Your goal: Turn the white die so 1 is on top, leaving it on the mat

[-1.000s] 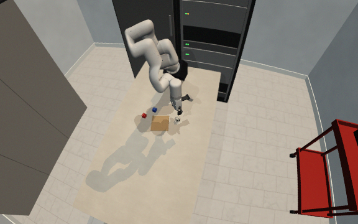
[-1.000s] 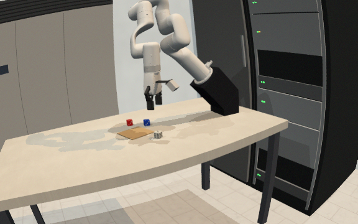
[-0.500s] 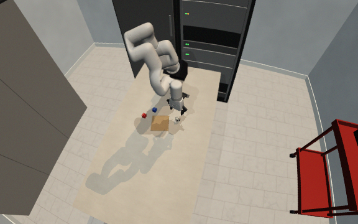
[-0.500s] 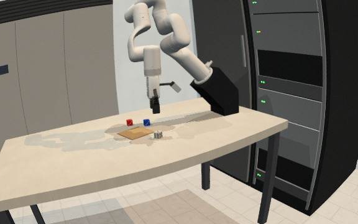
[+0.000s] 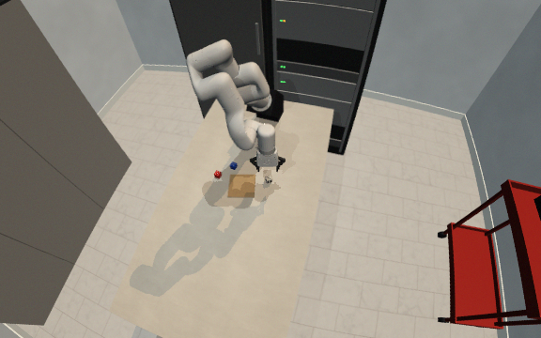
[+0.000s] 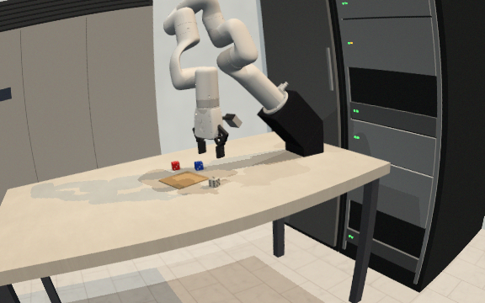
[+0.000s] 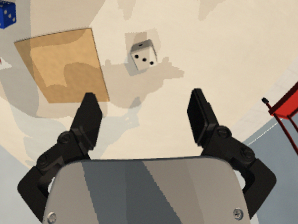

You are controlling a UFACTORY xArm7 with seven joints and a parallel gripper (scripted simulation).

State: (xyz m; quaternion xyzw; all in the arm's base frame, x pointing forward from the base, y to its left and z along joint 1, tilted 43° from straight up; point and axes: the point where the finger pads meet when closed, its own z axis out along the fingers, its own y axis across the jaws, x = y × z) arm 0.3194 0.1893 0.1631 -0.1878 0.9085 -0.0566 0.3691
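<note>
The white die is 10 cm below my hand. Also, from my hand: red die: 9 cm ahead, 27 cm to the right, 10 cm below; blue die: 22 cm to the right, 10 cm below; brown mat: 9 cm ahead, 12 cm to the right, 12 cm below.
</note>
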